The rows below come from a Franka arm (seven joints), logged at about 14 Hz.
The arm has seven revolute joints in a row. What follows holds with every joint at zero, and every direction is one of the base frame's. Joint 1 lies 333 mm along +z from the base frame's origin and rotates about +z. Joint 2 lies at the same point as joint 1 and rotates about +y. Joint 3 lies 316 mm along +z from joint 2 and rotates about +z. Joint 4 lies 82.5 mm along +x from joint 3 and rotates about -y. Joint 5 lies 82.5 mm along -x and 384 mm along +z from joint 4 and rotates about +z. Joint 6 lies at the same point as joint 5 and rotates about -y. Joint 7 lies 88 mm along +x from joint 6 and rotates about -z. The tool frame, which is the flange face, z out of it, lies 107 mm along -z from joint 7; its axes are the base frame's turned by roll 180, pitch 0 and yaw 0 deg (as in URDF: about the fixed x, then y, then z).
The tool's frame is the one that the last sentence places.
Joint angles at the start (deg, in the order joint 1, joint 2, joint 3, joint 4, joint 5, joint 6, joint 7):
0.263, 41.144, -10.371, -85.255, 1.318, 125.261, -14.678
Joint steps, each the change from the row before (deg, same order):
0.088, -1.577, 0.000, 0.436, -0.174, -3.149, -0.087
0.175, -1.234, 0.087, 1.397, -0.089, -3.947, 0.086
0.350, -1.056, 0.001, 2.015, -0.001, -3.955, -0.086
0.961, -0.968, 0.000, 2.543, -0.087, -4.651, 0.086
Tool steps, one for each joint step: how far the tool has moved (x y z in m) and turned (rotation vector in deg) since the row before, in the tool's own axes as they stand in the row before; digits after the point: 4 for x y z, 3 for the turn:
-0.0023, 0.0000, -0.0181, 0.389, -1.090, -0.129
-0.0006, -0.0021, -0.0206, 0.501, -1.234, -0.116
0.0005, -0.0035, -0.0238, 0.375, -0.799, -0.381
0.0010, -0.0112, -0.0269, 0.284, -1.029, -0.867

